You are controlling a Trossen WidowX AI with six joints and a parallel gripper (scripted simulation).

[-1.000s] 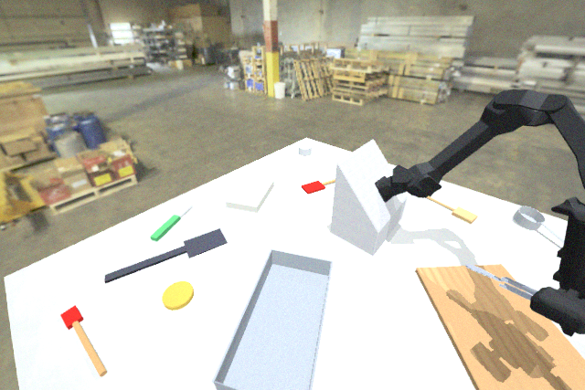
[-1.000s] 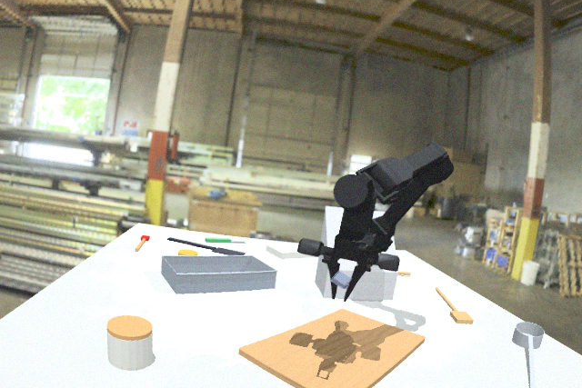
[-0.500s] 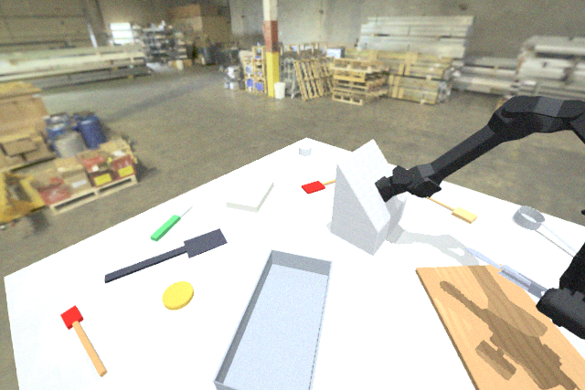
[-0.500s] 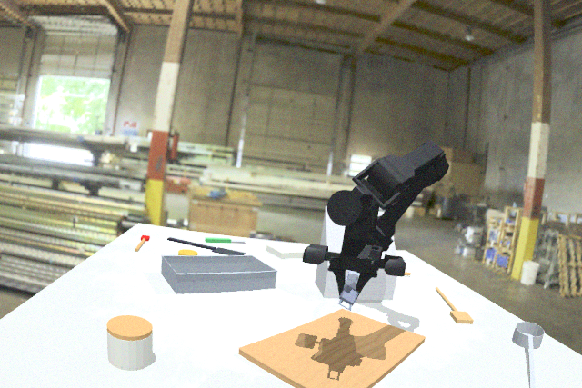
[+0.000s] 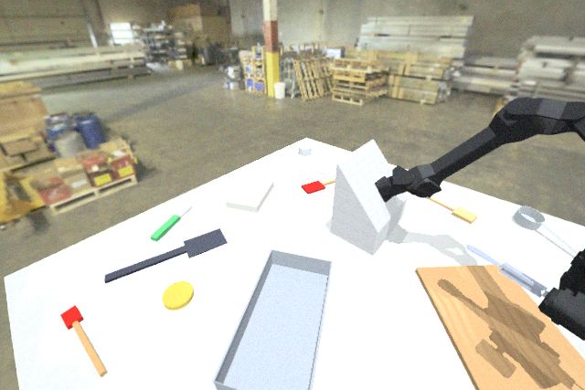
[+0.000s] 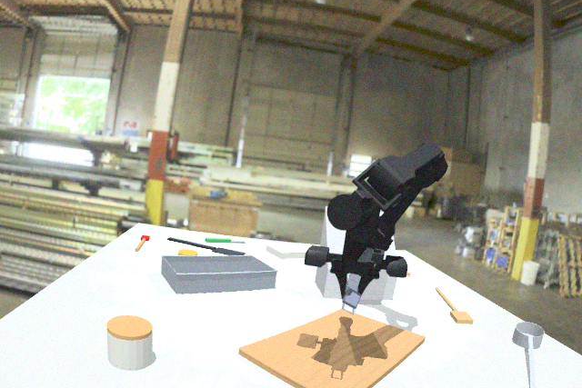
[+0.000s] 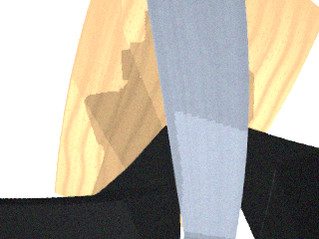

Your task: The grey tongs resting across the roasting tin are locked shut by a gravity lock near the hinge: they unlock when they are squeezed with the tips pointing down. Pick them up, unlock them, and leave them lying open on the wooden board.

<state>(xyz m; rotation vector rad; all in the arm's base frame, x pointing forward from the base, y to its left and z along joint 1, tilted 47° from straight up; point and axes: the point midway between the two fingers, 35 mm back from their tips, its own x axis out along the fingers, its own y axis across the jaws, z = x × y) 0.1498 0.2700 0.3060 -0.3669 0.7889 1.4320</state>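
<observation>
My gripper tip is now 120 mm above the wooden board, 30 mm to the left of it and 10 mm past it. Round my gripper tip: black spatula 760 mm to the right, 350 mm ahead, 120 mm below; then lidded canister 390 mm ahead, 90 mm to the left, 90 mm below; then grey roasting tin 400 mm to the right, 280 mm ahead, 100 mm below.
</observation>
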